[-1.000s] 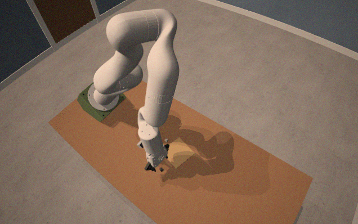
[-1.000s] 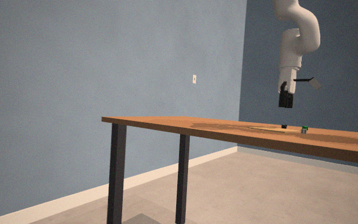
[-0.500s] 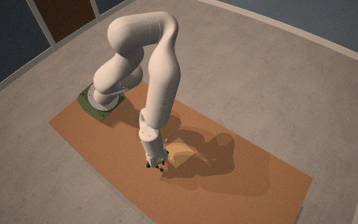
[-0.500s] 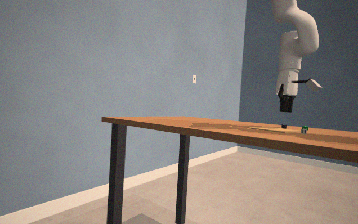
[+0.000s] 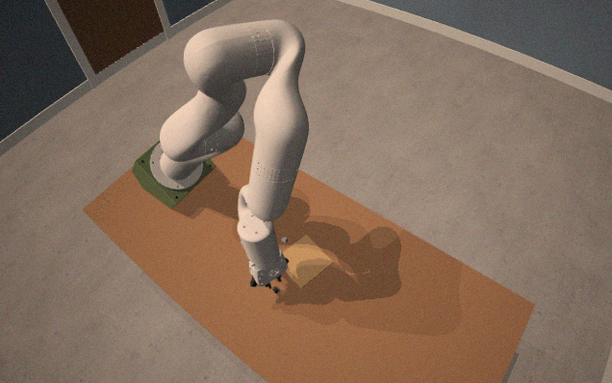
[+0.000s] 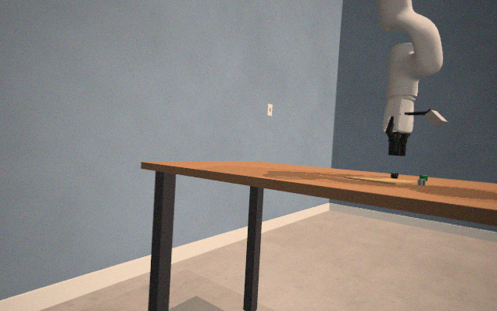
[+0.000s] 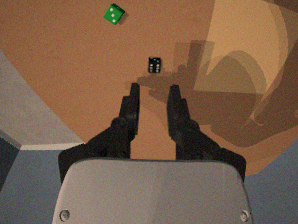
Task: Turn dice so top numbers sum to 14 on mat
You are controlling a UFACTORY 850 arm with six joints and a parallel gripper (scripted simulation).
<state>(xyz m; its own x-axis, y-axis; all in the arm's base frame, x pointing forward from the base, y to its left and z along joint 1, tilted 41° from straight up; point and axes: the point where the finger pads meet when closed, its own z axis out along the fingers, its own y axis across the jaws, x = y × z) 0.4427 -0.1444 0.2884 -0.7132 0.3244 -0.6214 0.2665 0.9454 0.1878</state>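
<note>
Now: the black die 80 mm below my hand. Also, from my hand: white die 80 mm behind, 170 mm to the left, 80 mm below; then green die 70 mm behind, 20 mm to the right, 80 mm below; then mat 20 mm ahead, 140 mm to the left, 90 mm below.
</note>
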